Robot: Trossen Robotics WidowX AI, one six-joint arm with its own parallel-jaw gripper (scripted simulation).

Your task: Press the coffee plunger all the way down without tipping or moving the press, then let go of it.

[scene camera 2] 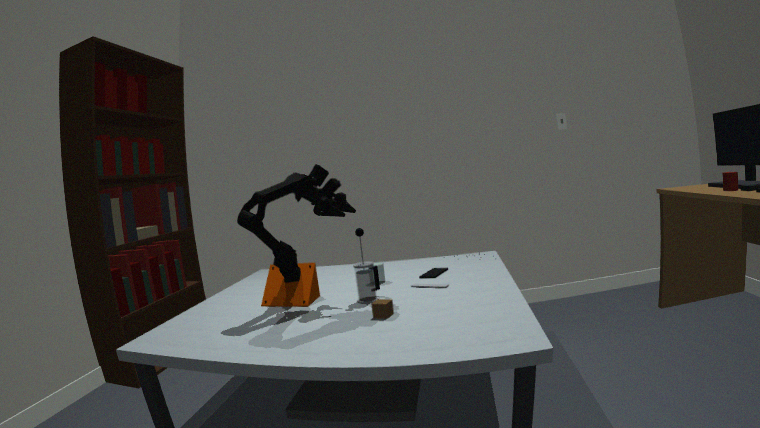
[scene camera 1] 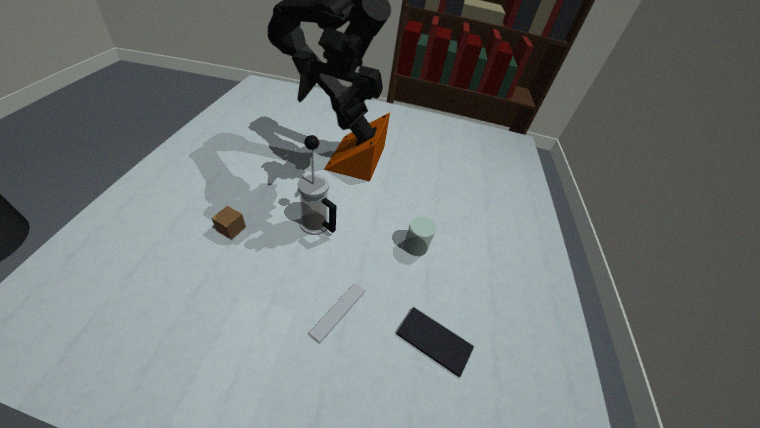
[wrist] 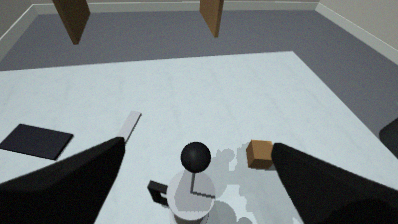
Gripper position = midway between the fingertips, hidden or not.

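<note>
Things visible: a white strip point(scene camera 1: 326, 324), a brown cube point(scene camera 1: 229, 222), a pale green cylinder point(scene camera 1: 421, 231), a black slab point(scene camera 1: 452, 352) and a glass coffee press point(scene camera 1: 313, 188), the press also at point(scene camera 2: 366, 275). My gripper point(scene camera 1: 318, 107), point(scene camera 2: 350, 213), point(wrist: 201, 146) holds nothing and is open.
</note>
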